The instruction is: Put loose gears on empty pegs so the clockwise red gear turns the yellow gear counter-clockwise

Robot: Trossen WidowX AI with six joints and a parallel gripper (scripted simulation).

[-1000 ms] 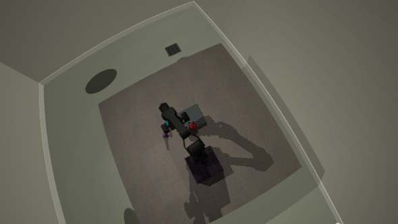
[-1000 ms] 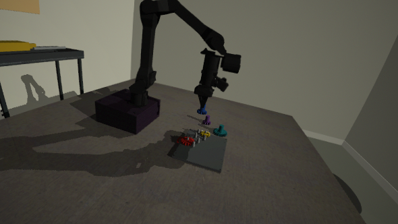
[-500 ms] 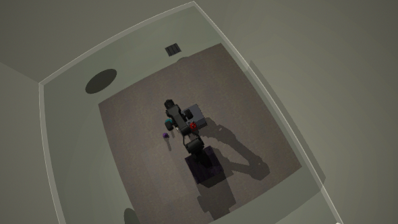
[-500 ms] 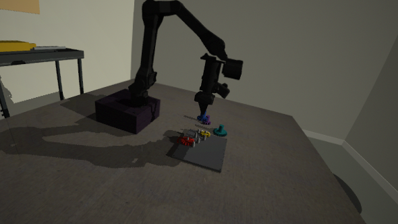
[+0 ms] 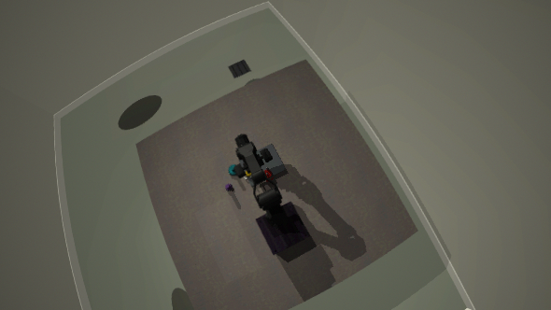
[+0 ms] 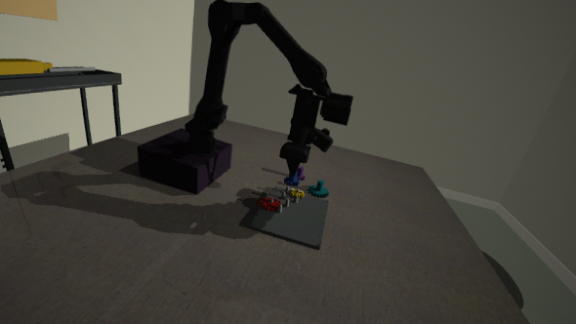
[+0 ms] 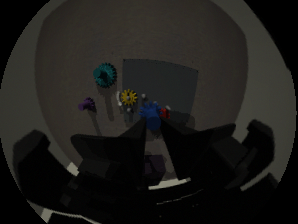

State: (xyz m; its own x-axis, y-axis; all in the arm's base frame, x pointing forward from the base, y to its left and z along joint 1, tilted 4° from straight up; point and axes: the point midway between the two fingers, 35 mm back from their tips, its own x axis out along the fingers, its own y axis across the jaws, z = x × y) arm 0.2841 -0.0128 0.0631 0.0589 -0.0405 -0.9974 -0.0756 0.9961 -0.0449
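Now: the red gear 4 cm behind my gripper tip, 4 cm to the right of it and 8 cm below it. From my gripper tip the other things lie so: yellow gear: 2 cm ahead, 5 cm to the left, 8 cm below; teal gear: 7 cm ahead, 12 cm to the left, 8 cm below; blue gear: 1 cm below.
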